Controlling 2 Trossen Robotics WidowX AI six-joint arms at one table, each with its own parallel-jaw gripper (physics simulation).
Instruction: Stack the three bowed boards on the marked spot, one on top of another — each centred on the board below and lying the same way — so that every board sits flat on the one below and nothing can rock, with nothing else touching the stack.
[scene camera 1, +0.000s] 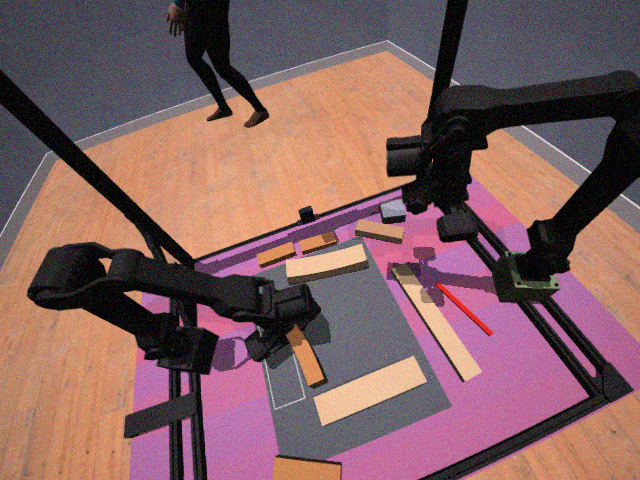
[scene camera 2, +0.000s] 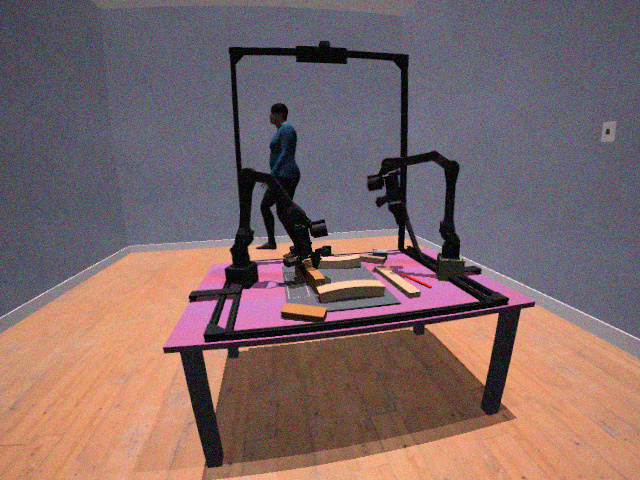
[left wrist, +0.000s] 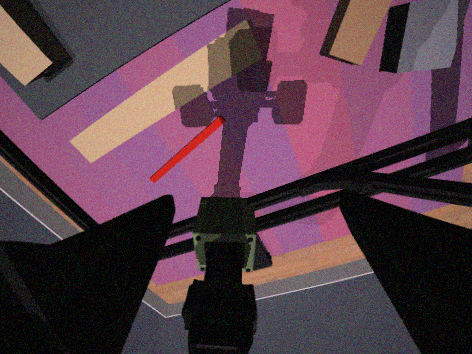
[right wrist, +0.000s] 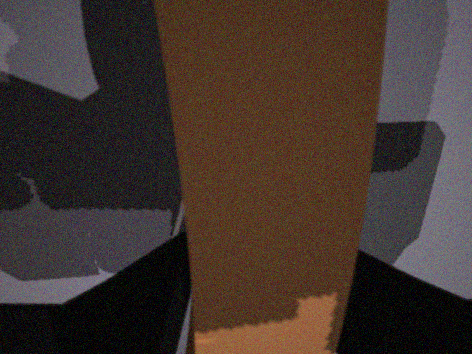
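Pixels of known places: left gripper, fingertip midpoint: (scene camera 2: 398, 222) (left wrist: 257, 201); right gripper, fingertip midpoint: (scene camera 1: 296, 335) (right wrist: 250, 243); left arm's base, origin of the base link: (scene camera 1: 531, 268) (scene camera 2: 450, 256) (left wrist: 224, 254); right arm's base, origin of the base link: (scene camera 1: 179, 346) (scene camera 2: 241, 265).
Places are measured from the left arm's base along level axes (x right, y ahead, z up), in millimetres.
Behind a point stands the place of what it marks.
Observation:
An orange bowed board (scene camera 1: 309, 361) @(z -26, x -244, y 517 mm) (scene camera 2: 313, 277) @(z -29, x -270, y 527 mm) (right wrist: 275, 125) @(z -26, x -144, y 605 mm) stands on edge over the grey mat, beside and partly across the white outline (scene camera 1: 289, 403) @(z -86, x -333, y 564 mm); any gap beneath it cannot be told. My right gripper (scene camera 1: 284, 330) @(z -63, x -180, y 568 mm) (scene camera 2: 307, 257) (right wrist: 250, 243) @(z -63, x -180, y 568 mm) is shut on this board, a finger against each side. One pale bowed board (scene camera 1: 326, 262) @(z -46, x 27, y 510 mm) (scene camera 2: 340, 261) @(z -51, x 8, y 482 mm) lies at the mat's back. Another pale bowed board (scene camera 1: 369, 390) @(z -35, x -288, y 381 mm) (scene camera 2: 351, 290) @(z -49, x -315, y 374 mm) (left wrist: 25, 60) @(z -44, x -239, y 288 mm) lies near its front, arching upward. My left gripper (scene camera 1: 436, 212) (scene camera 2: 389, 206) (left wrist: 257, 201) @(z 134, x 30, y 226 mm) is open and empty, high over the table's right side.
A long pale board (scene camera 1: 436, 325) @(z -71, x -128, y 221 mm) (scene camera 2: 398, 281) @(z -70, x -144, y 215 mm) (left wrist: 140, 105) @(z -71, x -119, y 227 mm) and a red stick (scene camera 1: 464, 308) @(z -87, x -74, y 142 mm) (left wrist: 187, 150) @(z -87, x -64, y 151 mm) lie right of the mat. Two orange blocks (scene camera 1: 276, 254) @(z -69, x 62, y 677 mm) (scene camera 1: 317, 241) @(z -72, x 116, y 552 mm), a tan block (scene camera 1: 379, 231) @(z -66, x 153, y 359 mm) and a grey block (scene camera 1: 392, 210) @(z -57, x 231, y 318 mm) lie behind. Another orange block (scene camera 1: 307, 469) @(z -64, x -445, y 500 mm) (scene camera 2: 303, 312) @(z -67, x -474, y 498 mm) lies in front.

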